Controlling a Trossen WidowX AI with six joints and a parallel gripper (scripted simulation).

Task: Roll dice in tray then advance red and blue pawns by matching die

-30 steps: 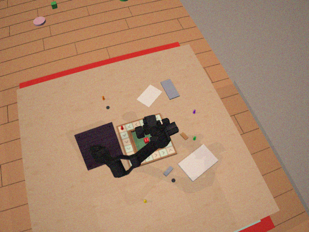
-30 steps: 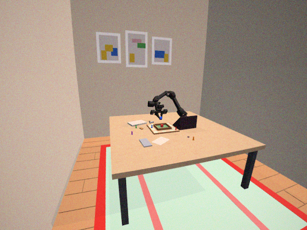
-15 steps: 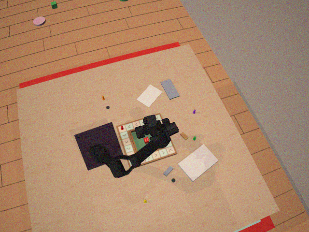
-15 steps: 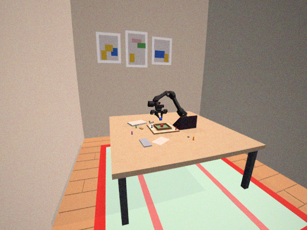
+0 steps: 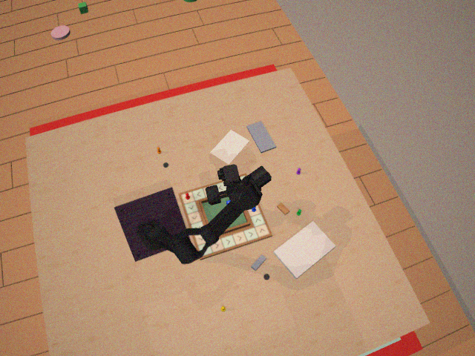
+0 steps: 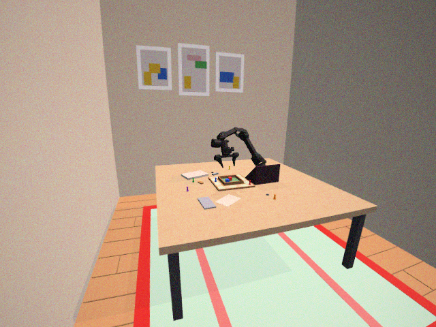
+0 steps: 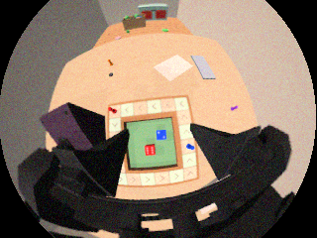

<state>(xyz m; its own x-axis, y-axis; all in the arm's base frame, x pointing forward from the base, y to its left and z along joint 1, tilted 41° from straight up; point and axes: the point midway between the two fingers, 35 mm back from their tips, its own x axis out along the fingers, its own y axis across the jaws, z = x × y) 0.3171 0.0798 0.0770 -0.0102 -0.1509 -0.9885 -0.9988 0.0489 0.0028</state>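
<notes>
Right now the red pawn is 140 mm behind my gripper tip, 110 mm below it and 80 mm to the left of it. The rest, counted from my gripper tip: brown tile (190 mm ahead, 130 mm below, 90 mm to the right); then blue pawn (110 mm below, 80 mm ahead, 60 mm to the right); then green tray (130 mm below, 30 mm to the right, 30 mm behind).
</notes>
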